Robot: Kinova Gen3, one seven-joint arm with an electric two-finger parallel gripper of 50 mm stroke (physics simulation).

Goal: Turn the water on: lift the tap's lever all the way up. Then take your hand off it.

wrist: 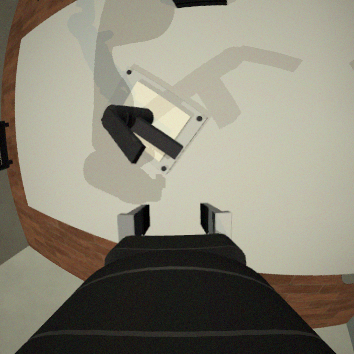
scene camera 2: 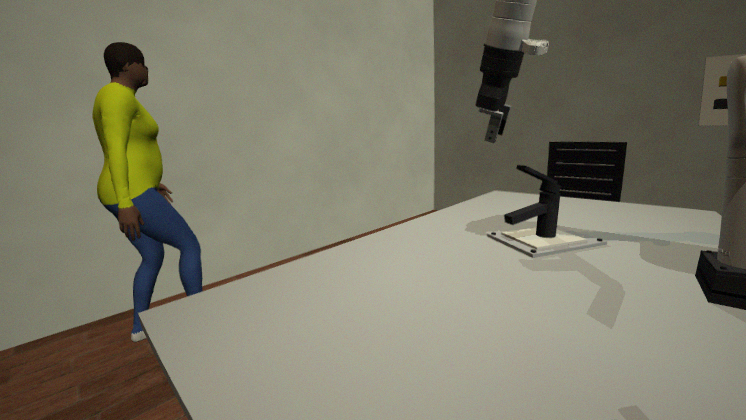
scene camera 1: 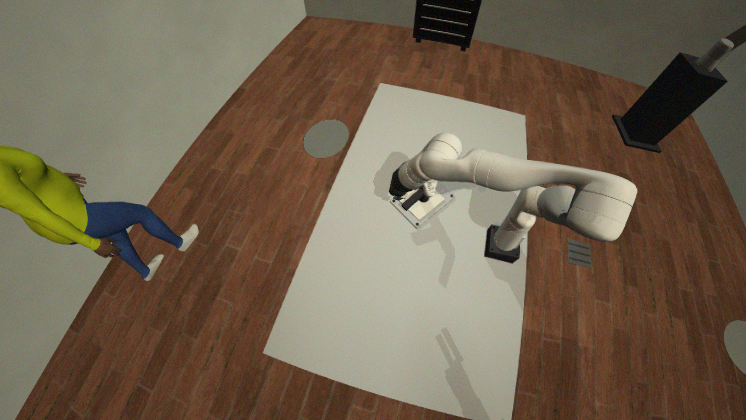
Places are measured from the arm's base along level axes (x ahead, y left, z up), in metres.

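Pixels of known places: gripper, fingertip midpoint: (wrist: 174, 214) (scene camera 2: 493, 137) (scene camera 1: 398, 190); arm's base at its link origin: (scene camera 1: 504, 240).
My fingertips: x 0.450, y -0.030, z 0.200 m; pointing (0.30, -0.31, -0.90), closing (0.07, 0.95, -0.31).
For each thing: its top centre in the pictures, then the offset to it from my fingertips. "spot": a spot on its surface instead. Level surfaces: height alone.
- black tap at a spot on its surface: (scene camera 2: 547, 216) spot: 0.118 m right, 0.114 m back, 0.190 m down
- spout at its top centre: (wrist: 151, 137) (scene camera 2: 527, 204) (scene camera 1: 414, 196) 0.089 m right, 0.068 m back, 0.159 m down
- white table at its surface level: 0.258 m down
The black tap (scene camera 2: 547, 216) (scene camera 1: 415, 199) stands upright on a pale base plate (scene camera 2: 569, 248) (wrist: 192, 131). Its lever (scene camera 2: 535, 173) (wrist: 123, 134) slopes upward from the top of the body to its raised free end in scene camera 2. The spout (scene camera 2: 524, 213) (wrist: 160, 138) points out below the lever, to the same side. My gripper (scene camera 2: 496, 136) (wrist: 174, 214) is open, with nothing between its fingers. It hangs above the lever's free end and a little to its left in scene camera 2, apart from it. In scene camera 1 the arm hides the fingertips.
The tap's plate lies on the white table (scene camera 1: 354, 286) (scene camera 2: 365, 313) near the robot's base (scene camera 1: 502, 245) (scene camera 2: 723, 279). A person in a yellow top (scene camera 1: 46, 203) (scene camera 2: 122, 140) stands beyond the table's edge. A black drawer cabinet (scene camera 1: 446, 23) (scene camera 2: 587, 169) stands behind the table.
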